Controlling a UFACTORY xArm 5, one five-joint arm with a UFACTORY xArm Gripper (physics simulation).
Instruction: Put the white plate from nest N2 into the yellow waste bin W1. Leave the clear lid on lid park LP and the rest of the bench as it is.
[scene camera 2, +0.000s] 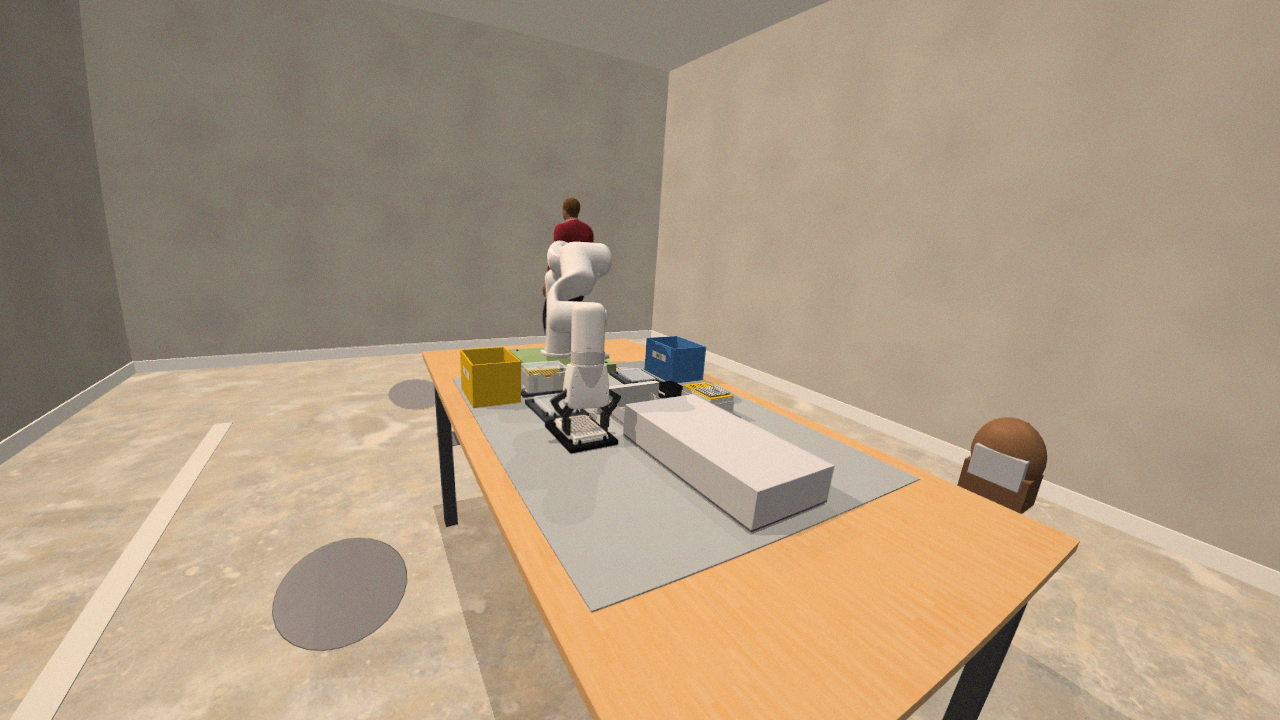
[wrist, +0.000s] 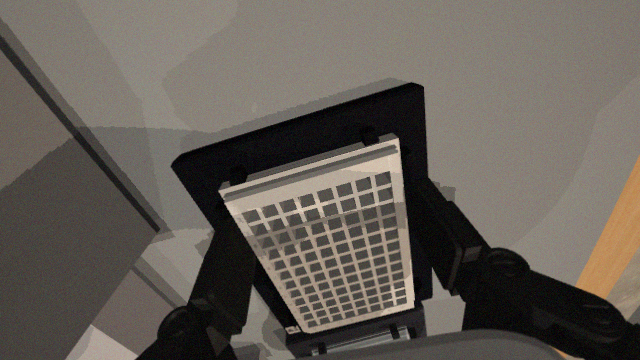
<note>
The pictures show: the gripper, a white plate, a long pale box and a yellow-topped rack.
The gripper shows as well in the wrist view.
</note>
